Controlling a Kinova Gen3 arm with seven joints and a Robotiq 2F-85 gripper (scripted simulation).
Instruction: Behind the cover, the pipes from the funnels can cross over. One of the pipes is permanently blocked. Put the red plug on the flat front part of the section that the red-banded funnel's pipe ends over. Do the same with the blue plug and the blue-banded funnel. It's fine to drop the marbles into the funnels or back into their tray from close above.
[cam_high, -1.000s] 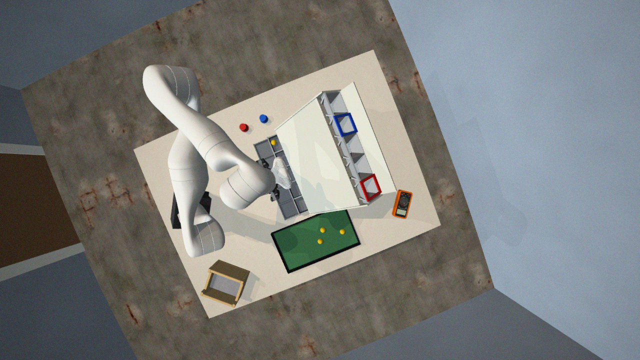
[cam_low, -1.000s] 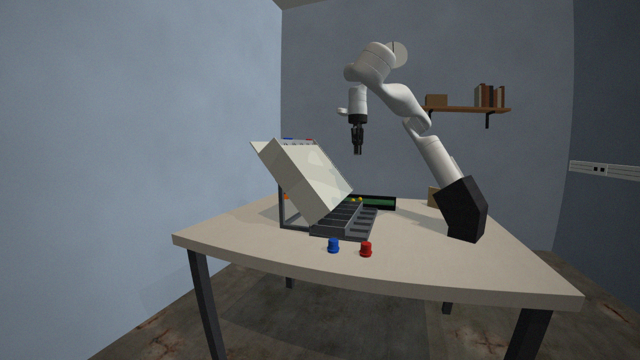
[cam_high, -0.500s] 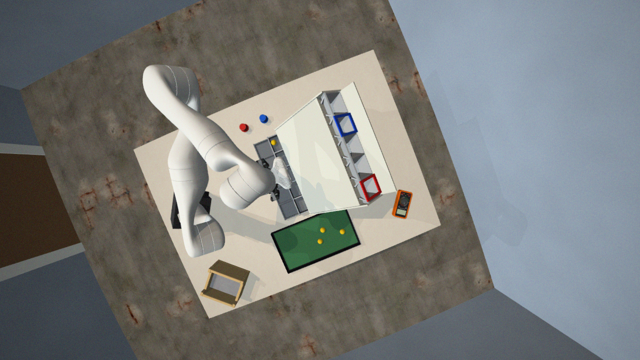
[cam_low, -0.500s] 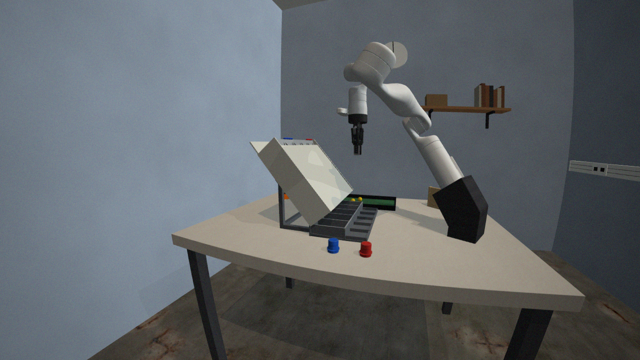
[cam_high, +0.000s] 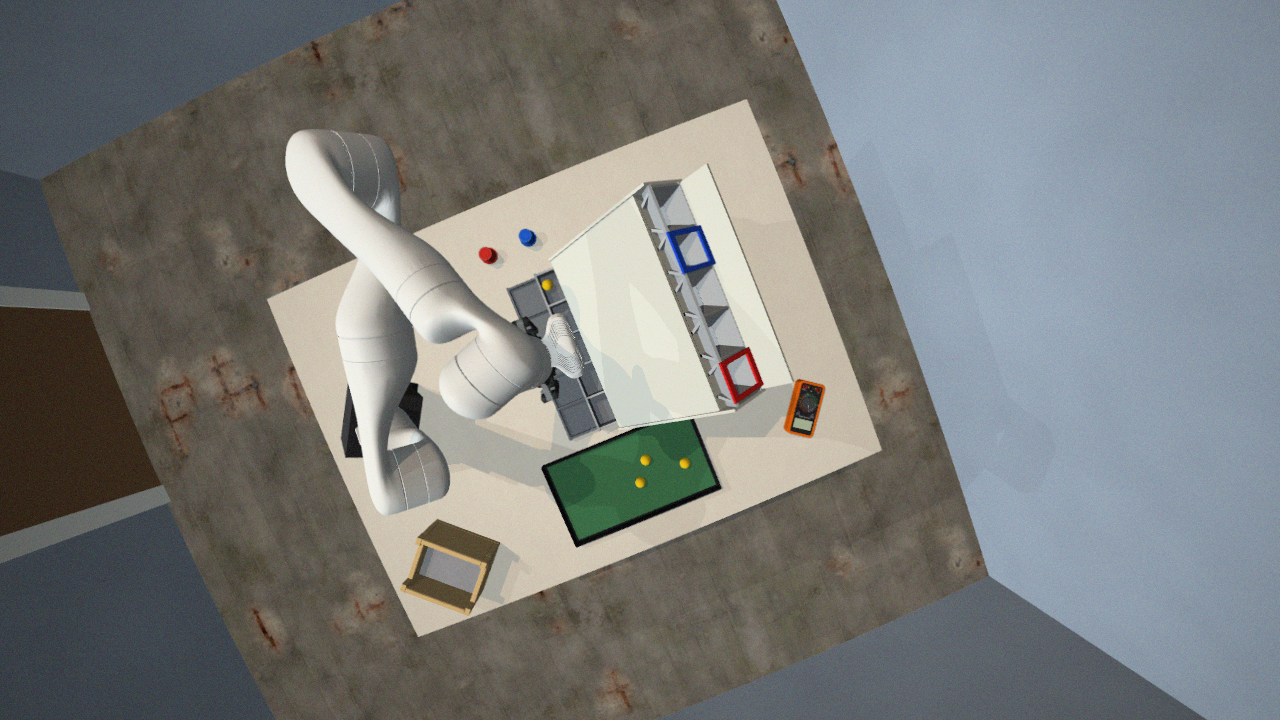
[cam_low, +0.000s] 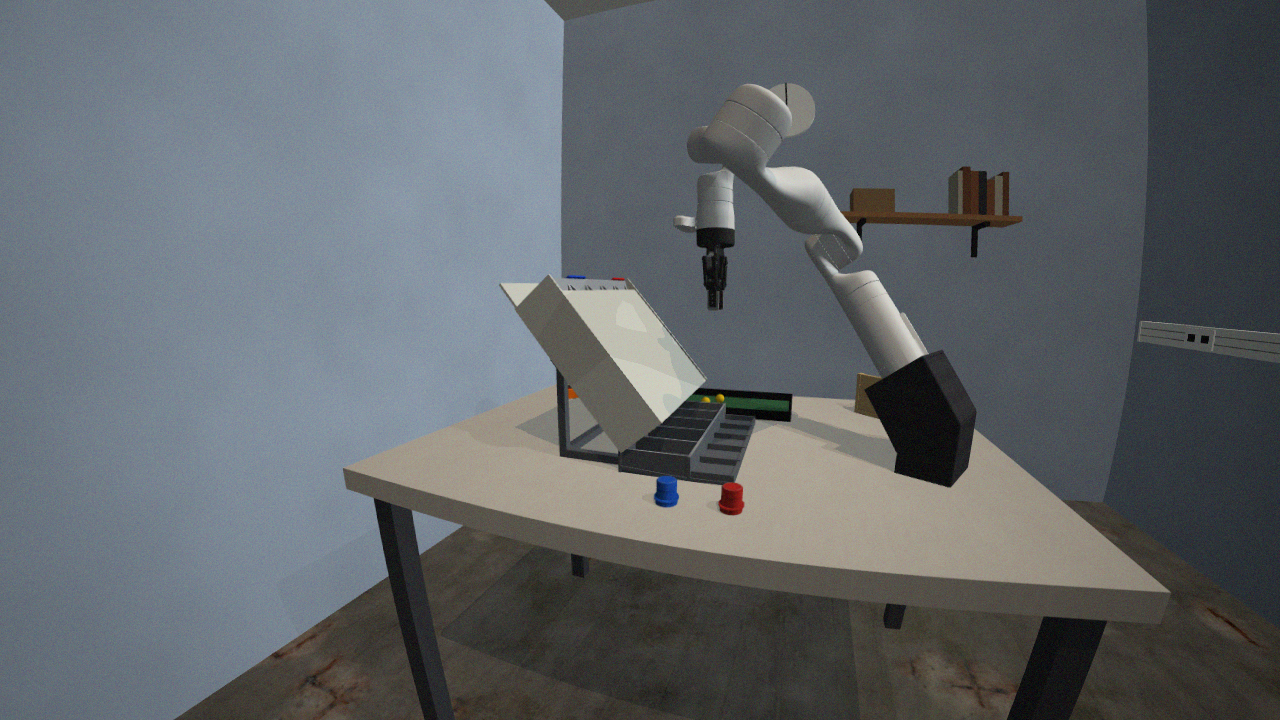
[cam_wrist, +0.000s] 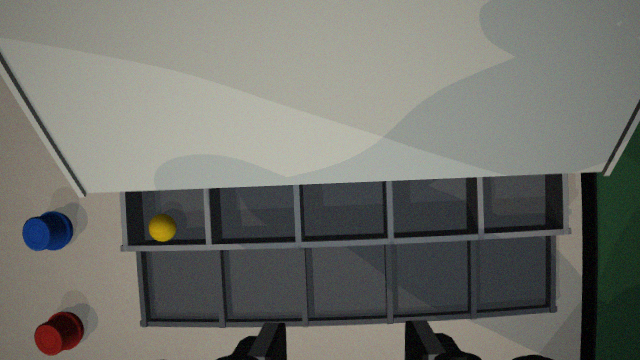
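Now: the green marble tray 330 mm to the right of my hand, 290 mm below it and 60 mm behind it. Round my hand: orange multimeter (450 mm to the right, 360 mm ahead, 280 mm below); white sloped cover (140 mm ahead, 90 mm below, 40 mm to the right); wooden frame (520 mm behind, 250 mm below, 230 mm to the right).
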